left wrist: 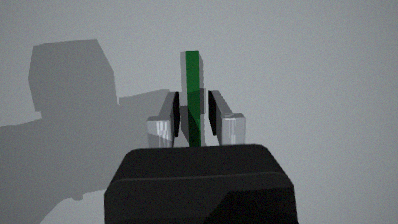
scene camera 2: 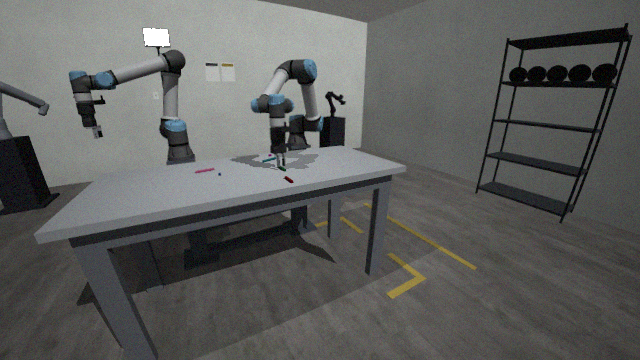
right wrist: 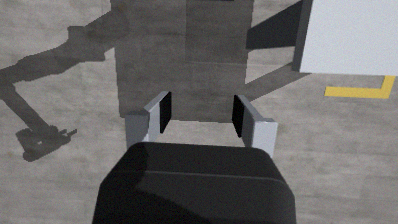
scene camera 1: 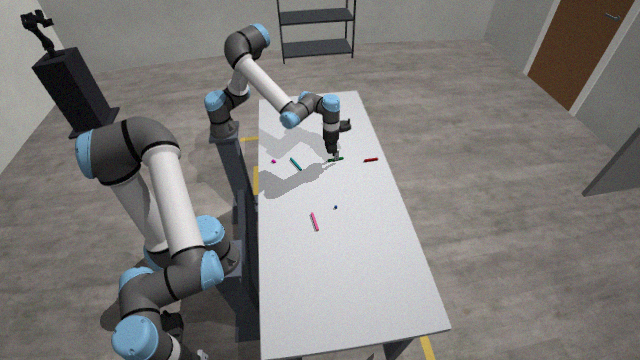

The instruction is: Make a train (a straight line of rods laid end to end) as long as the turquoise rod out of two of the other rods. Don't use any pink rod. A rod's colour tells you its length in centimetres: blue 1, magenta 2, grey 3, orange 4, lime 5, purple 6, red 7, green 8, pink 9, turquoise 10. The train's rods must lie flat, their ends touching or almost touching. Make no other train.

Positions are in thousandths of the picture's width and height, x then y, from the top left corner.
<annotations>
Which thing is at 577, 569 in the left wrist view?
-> My left gripper.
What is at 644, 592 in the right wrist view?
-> My right gripper.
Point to a green rod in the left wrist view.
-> At 484, 257
</annotations>
